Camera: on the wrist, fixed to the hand. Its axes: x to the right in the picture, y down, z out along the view.
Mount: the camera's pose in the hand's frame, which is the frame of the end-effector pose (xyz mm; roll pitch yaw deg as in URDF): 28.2 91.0 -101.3 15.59 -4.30 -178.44
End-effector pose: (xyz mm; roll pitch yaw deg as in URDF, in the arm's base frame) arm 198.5 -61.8 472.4 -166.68 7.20 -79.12
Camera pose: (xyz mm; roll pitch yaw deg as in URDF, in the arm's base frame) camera 95.7 -119.9 545.9 -177.44 -3.37 98.37
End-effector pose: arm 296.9 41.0 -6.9 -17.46 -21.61 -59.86
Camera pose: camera 381.8 7.2 -111.7 33.18 17.04 120.34
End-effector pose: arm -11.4 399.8 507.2 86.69 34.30 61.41
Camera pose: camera -70.7 513.2 561.5 -73.93 -32.88 -113.37
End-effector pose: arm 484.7 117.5 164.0 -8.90 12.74 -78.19
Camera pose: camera 557.8 130.4 46.4 24.31 -17.23 102.72
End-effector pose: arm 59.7 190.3 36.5 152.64 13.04 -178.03
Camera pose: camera 1.3 222.6 158.5 -137.10 -8.50 2.57
